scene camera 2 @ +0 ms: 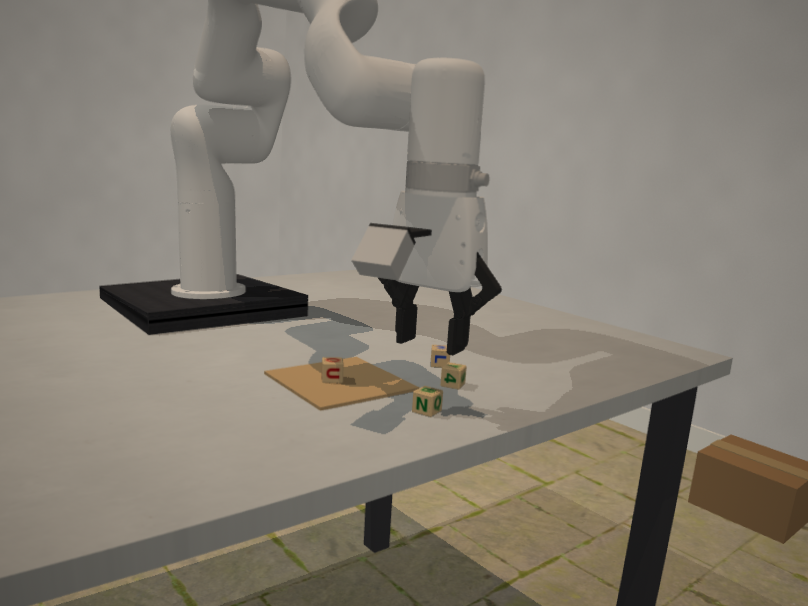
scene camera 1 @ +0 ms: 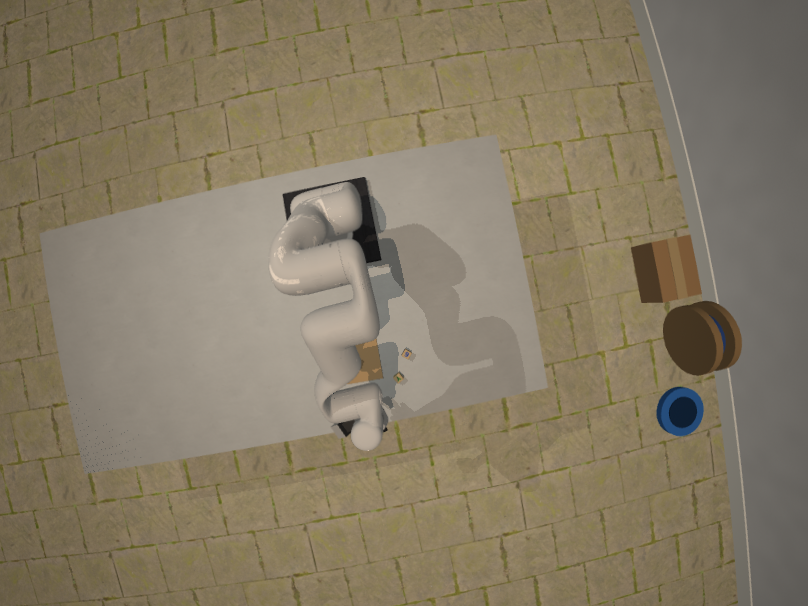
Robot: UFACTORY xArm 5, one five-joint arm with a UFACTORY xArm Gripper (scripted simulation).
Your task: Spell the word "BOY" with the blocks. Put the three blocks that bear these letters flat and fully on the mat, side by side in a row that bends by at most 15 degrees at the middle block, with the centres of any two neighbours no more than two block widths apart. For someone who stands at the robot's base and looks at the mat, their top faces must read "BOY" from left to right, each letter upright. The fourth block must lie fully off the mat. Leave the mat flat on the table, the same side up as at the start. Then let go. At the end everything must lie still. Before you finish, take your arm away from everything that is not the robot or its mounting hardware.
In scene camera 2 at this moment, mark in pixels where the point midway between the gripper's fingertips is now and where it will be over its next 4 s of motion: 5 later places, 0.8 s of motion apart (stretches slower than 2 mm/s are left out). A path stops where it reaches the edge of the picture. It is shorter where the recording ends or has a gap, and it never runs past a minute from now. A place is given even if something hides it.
My gripper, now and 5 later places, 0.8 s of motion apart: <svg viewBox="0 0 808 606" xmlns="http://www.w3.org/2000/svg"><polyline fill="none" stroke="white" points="430,346 428,373 428,385 426,406 426,408 432,329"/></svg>
